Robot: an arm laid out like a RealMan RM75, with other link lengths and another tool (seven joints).
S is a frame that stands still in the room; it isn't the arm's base.
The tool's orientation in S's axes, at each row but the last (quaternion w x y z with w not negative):
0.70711, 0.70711, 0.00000, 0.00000
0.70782, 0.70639, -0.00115, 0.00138
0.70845, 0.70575, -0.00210, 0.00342
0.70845, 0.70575, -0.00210, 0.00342
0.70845, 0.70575, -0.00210, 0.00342
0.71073, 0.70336, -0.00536, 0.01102
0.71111, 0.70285, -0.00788, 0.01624
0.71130, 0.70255, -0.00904, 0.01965
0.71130, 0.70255, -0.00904, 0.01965
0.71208, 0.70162, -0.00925, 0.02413
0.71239, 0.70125, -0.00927, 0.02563
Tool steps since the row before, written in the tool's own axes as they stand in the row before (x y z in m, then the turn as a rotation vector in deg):
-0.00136, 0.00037, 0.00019, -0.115, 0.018, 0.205
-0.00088, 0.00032, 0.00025, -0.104, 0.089, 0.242
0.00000, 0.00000, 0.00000, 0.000, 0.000, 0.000
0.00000, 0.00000, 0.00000, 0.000, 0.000, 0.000
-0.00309, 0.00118, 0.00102, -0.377, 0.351, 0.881
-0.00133, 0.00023, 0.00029, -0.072, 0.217, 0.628
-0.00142, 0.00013, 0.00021, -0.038, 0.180, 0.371
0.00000, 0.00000, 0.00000, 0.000, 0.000, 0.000
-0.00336, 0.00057, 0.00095, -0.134, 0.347, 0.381
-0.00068, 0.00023, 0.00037, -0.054, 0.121, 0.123
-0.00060, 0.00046, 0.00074, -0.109, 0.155, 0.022
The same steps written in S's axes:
-0.00136, -0.00019, 0.00037, -0.115, -0.205, 0.018
-0.00088, -0.00025, 0.00032, -0.104, -0.242, 0.089
0.00000, 0.00000, 0.00000, 0.000, 0.000, 0.000
0.00000, 0.00000, 0.00000, 0.000, 0.000, 0.000
-0.00310, -0.00102, 0.00116, -0.378, -0.880, 0.351
-0.00133, -0.00030, 0.00020, -0.072, -0.626, 0.222
-0.00142, -0.00023, 0.00008, -0.040, -0.369, 0.183
0.00000, 0.00000, 0.00000, 0.000, 0.000, 0.000
-0.00337, -0.00099, 0.00045, -0.142, -0.379, 0.346
-0.00068, -0.00038, 0.00020, -0.057, -0.122, 0.120
-0.00061, -0.00075, 0.00044, -0.116, -0.022, 0.150

